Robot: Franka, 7 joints.
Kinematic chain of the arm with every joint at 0, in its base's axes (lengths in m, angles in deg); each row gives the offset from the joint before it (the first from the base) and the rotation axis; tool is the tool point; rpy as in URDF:
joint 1: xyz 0 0 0.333 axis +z
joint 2: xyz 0 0 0 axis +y
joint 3: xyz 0 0 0.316 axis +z
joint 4: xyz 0.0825 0 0 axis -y
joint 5: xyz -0.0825 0 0.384 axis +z
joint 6: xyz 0 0 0 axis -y
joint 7: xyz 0.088 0 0 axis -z
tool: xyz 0 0 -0.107 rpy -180 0 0
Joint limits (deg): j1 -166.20..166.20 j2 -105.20..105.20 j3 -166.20..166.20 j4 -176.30..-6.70 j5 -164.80..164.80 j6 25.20..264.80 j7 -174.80..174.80
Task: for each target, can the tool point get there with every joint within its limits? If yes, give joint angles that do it. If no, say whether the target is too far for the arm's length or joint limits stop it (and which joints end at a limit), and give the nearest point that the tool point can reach.
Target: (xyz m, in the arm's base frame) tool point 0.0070 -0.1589 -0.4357
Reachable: no: joint limits stop it (at a limit: joint 2) | nearest point 0.0078 -0.1765 -0.3499 | short by 0.088 m
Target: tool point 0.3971 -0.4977 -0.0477
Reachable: yes | joints -53.39 69.66 8.76 -86.39 62.51 173.22 54.79
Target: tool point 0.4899 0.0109 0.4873
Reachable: yes | joints -54.19 16.12 75.31 -104.67 -55.79 47.18 97.66
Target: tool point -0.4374 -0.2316 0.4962
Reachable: yes | joints 71.97 21.59 137.93 -132.54 -120.19 143.57 53.91
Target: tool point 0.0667 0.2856 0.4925
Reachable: yes | joints 141.00 -69.10 -77.13 -163.57 -81.46 213.44 -76.75
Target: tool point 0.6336 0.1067 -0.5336
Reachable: no: too far | nearest point 0.5175 0.0871 -0.3027 | short by 0.259 m
